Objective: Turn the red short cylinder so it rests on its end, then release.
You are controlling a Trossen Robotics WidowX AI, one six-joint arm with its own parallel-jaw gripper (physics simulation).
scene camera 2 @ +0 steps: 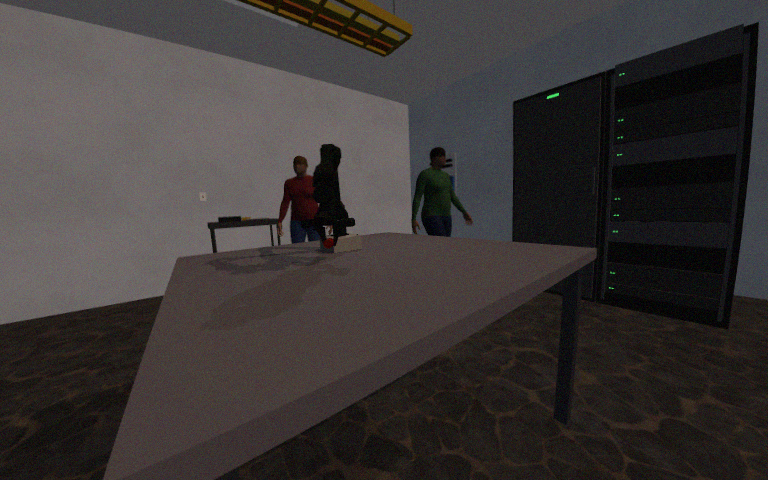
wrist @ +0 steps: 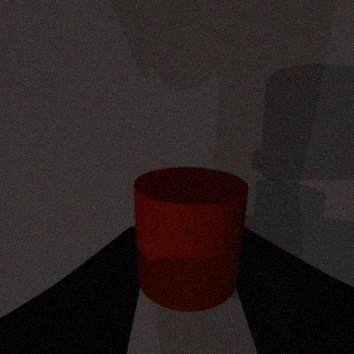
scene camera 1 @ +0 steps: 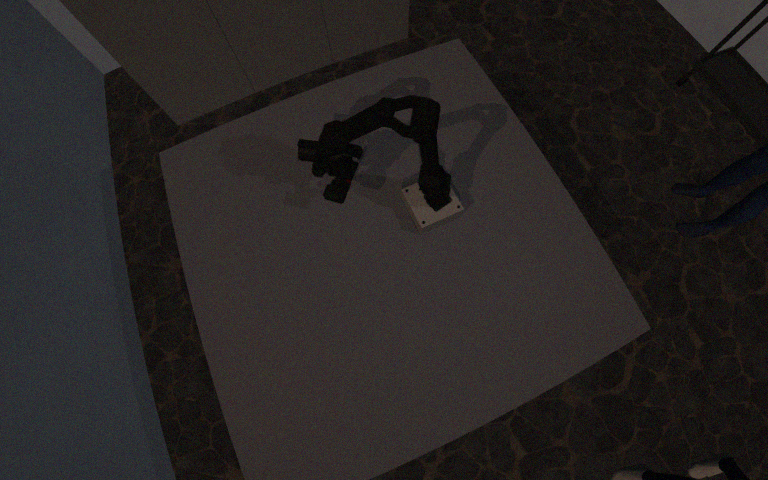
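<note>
The red short cylinder [wrist: 190, 235] [scene camera 2: 327, 243] is between the two black fingers in the wrist view, with one round end face and its curved side showing. In scene camera 2 it is a small red patch low over the table; whether it touches the table cannot be told. My gripper [wrist: 185, 236] is shut on the cylinder, one finger on each side of its curved wall. In scene camera 1 the arm hides nearly all of the cylinder, and the fingertips are too dark to make out.
The arm's pale base plate [scene camera 1: 423, 213] [scene camera 2: 350, 243] sits beside the gripper on the grey table [scene camera 1: 396, 316] [scene camera 2: 351, 294]. Dark arm shadows fall on the table top. Two people [scene camera 2: 300, 192] [scene camera 2: 437, 192] stand beyond the table, and a dark server rack [scene camera 2: 750, 169] stands at the right.
</note>
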